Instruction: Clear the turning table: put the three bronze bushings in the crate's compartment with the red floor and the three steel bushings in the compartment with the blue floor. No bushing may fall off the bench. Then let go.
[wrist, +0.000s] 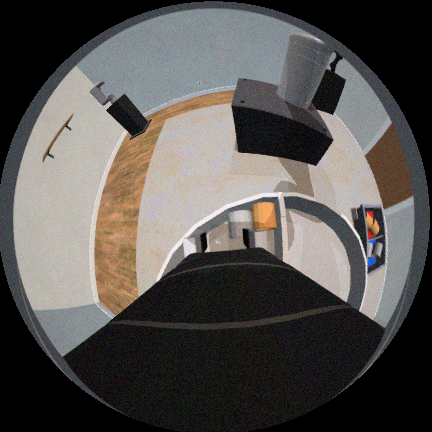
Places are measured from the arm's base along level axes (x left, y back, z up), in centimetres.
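Where they show: gripper, fingertip midpoint: (224, 237); arm's base, origin of the base link: (292, 98).
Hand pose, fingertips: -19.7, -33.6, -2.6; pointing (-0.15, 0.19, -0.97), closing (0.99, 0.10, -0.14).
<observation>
Each offset is from my fingertips to the centre of the thing, as dx, dy, dz. "spot": to the spot under its first point.
My gripper (224, 237) is open and empty over the walled turning table (358, 260). A grey steel bushing @(+2.1, +2.2, -2.8) (239, 223) is just beyond the fingertips, nearer the right finger, which partly overlaps it in view. An orange-brown bronze bushing @(+6.0, +3.4, -2.8) (264, 216) is right of it, beside the white divider @(spot: +8.1, +1.4, +0.2) (282, 225). The crate @(+43.2, -3.0, -7.5) (364, 220) is at the far right: bronze bushings, apparently two, lie in its red-floored compartment (370, 233), and steel bushings, apparently two, in the blue-floored compartment @(spot: +46.6, -10.4, -9.4) (371, 261). The black gripper body hides the near part of the turning table.
A black box-shaped pedestal (282, 127) bearing a grey arm base (304, 72) stands beyond the turning table. A dark post (128, 116) with a grey top stands at the upper left. A wooden strip (117, 215) runs along the left side.
</observation>
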